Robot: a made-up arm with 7 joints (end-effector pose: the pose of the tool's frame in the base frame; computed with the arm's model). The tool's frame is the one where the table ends. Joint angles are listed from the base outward.
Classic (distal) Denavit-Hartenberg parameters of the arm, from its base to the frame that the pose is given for. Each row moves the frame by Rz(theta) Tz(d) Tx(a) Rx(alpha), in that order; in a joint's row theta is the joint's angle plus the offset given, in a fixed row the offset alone. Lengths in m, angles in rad.
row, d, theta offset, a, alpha
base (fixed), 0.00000, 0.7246, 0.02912, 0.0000
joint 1, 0.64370, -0.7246, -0.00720, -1.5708
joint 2, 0.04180, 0.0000, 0.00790, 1.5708
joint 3, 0.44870, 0.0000, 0.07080, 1.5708
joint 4, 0.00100, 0.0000, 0.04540, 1.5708
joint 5, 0.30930, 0.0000, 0.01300, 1.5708
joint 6, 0.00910, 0.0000, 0.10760, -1.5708
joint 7, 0.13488, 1.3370, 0.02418, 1.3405
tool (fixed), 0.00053, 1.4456, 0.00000, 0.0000
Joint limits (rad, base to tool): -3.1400..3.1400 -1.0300..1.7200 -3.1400..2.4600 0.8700..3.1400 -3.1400..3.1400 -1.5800..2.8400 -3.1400..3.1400
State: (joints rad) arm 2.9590 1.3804 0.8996 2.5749 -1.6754 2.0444 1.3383
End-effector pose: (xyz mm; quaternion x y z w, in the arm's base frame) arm -764.7 61.8 549.3 -0.6027 -0.0098 0.4497 0.6591
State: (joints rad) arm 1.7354 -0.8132 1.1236 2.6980 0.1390 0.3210 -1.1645
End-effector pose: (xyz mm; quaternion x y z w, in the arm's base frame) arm -44.5 -636.3 1349.2 0.3965 -0.7396 0.4161 0.3502
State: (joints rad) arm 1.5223 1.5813 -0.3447 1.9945 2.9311 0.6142 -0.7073
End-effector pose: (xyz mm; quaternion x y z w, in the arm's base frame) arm 190.4 656.3 143.1 0.3405 0.7044 0.2782 0.5572
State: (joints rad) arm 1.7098 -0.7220 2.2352 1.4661 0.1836 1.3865 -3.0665
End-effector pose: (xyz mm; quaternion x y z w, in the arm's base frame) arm -309.5 -528.6 686.7 -0.2238 0.5997 0.4144 0.6470
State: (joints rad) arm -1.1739 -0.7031 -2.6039 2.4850 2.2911 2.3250 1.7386
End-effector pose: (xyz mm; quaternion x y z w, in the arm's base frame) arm -285.6 468.7 1190.1 0.6517 -0.4747 -0.1069 0.5819
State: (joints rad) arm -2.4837 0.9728 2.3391 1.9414 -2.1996 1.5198 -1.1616
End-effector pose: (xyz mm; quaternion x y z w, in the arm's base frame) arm -69.9 -597.5 1237.9 -0.4066 0.7683 -0.4267 0.2496
